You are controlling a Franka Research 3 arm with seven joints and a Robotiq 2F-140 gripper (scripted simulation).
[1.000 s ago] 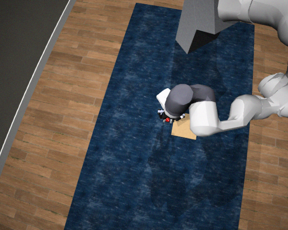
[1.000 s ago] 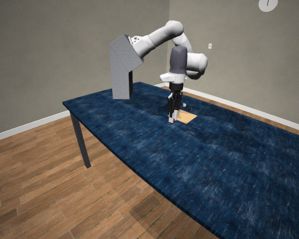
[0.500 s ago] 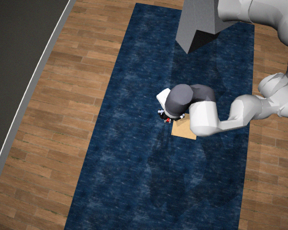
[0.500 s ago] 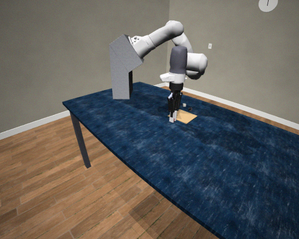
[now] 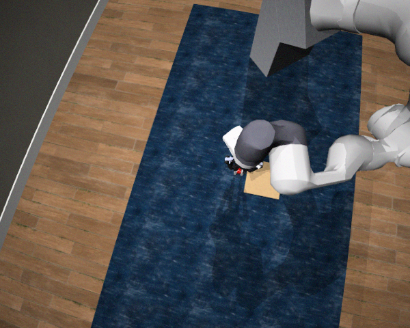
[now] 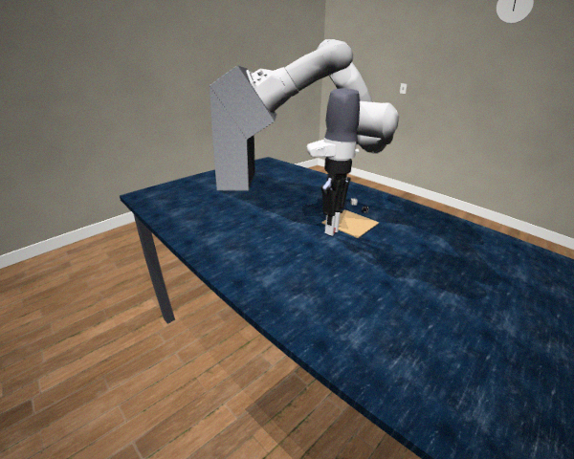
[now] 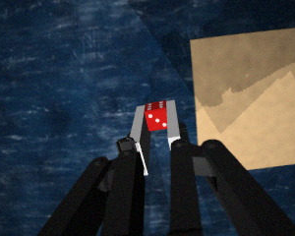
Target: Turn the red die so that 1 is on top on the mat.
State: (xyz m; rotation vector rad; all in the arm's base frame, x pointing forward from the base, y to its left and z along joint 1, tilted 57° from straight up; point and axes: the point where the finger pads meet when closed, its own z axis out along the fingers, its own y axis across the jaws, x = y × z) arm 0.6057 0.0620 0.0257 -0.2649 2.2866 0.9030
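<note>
Right now the tan mat is 40 mm behind my hand, 100 mm to the left of it and 40 mm below it. From my hand the other things lie so: white die (170 mm behind, 200 mm to the left, 30 mm below); black die (100 mm behind, 200 mm to the left, 30 mm below); red die (30 mm below).
</note>
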